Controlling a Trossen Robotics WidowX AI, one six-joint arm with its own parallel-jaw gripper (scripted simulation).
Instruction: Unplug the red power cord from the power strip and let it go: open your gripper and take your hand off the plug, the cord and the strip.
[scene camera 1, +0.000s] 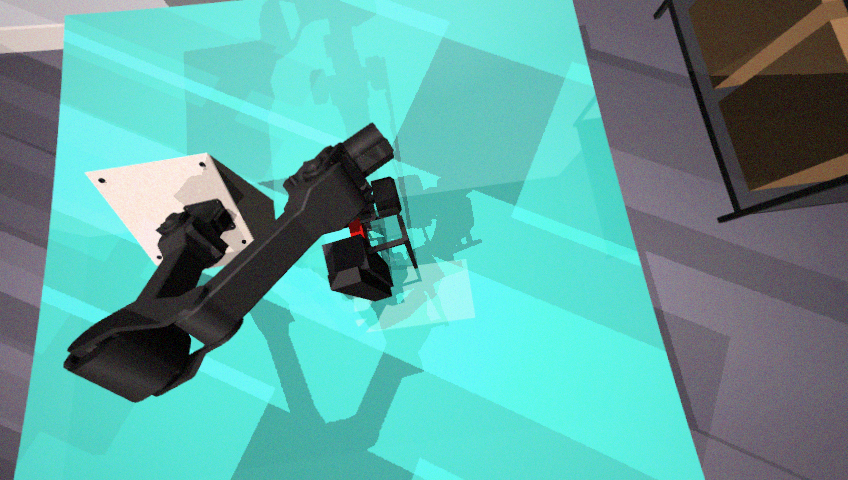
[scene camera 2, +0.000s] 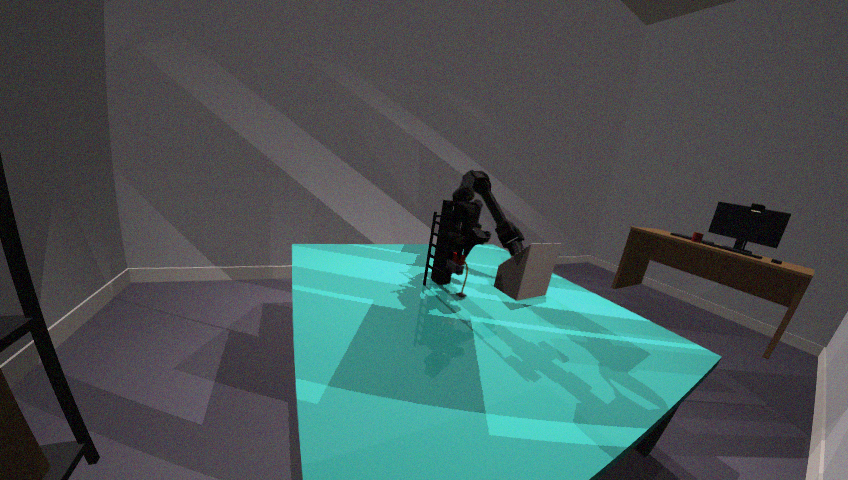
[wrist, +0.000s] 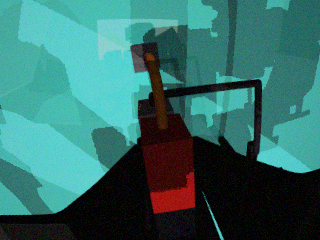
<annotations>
The gripper shows in scene camera 1 (355, 223), in scene camera 2 and in the wrist view. The same spot on the gripper: (wrist: 240, 191) is (scene camera 2: 463, 248).
</annotations>
